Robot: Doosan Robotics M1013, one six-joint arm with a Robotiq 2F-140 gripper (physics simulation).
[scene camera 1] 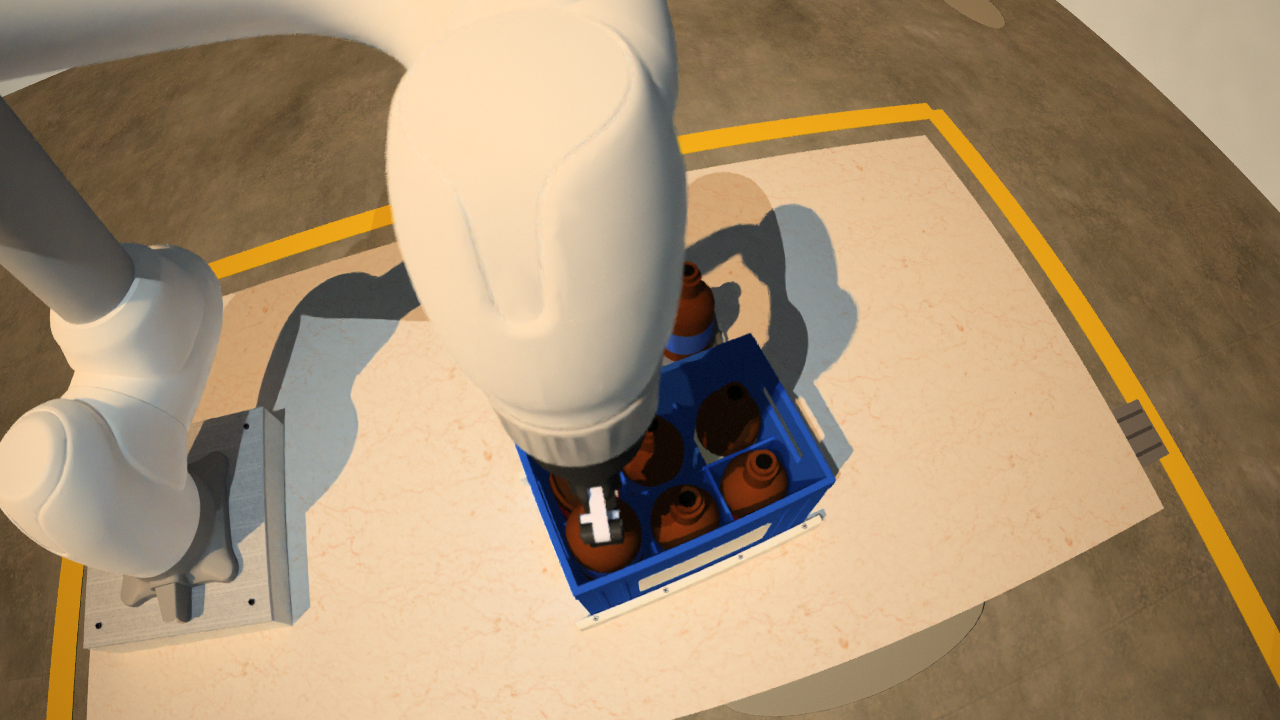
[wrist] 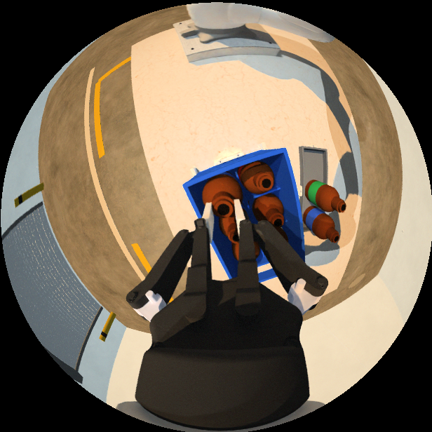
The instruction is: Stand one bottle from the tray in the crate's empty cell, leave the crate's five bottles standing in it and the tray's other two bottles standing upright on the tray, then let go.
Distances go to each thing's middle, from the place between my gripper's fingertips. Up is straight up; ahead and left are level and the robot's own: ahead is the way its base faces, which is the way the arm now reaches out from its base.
I see my gripper 8 cm short of the pale strip [scene camera 1: 676,587], 5 cm to the left of it and 19 cm above it. Also, from my hand: green-banded bottle [wrist: 326,197] (10 cm ahead, 28 cm to the left, 12 cm below).
